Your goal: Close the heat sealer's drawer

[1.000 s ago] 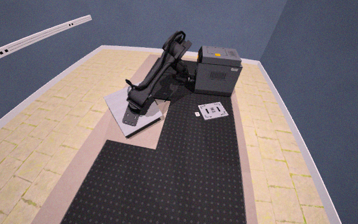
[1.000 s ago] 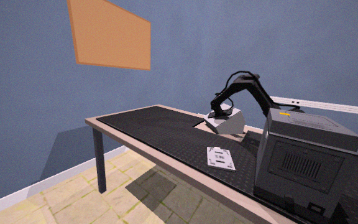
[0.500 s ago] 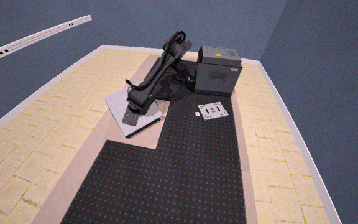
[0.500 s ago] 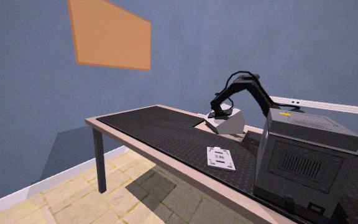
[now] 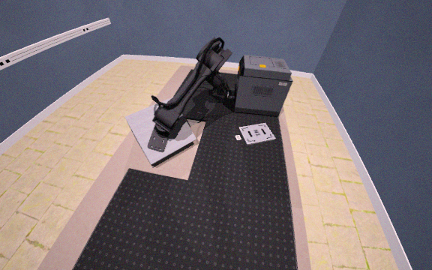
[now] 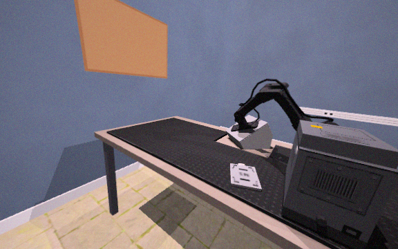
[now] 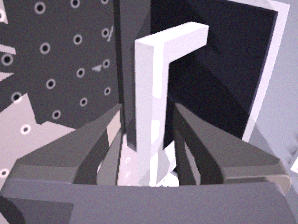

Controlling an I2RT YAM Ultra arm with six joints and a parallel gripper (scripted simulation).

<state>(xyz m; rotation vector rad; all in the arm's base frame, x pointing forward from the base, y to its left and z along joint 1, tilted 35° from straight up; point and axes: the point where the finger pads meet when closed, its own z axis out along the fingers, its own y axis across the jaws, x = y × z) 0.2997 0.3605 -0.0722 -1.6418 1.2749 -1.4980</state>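
Right now my hand is 10 cm short of the sealer drawer, 1 cm to the left of it and 1 cm above it. From my hand the other things lie so: white tag 29 cm to the right, 7 cm below, 4 cm ahead.
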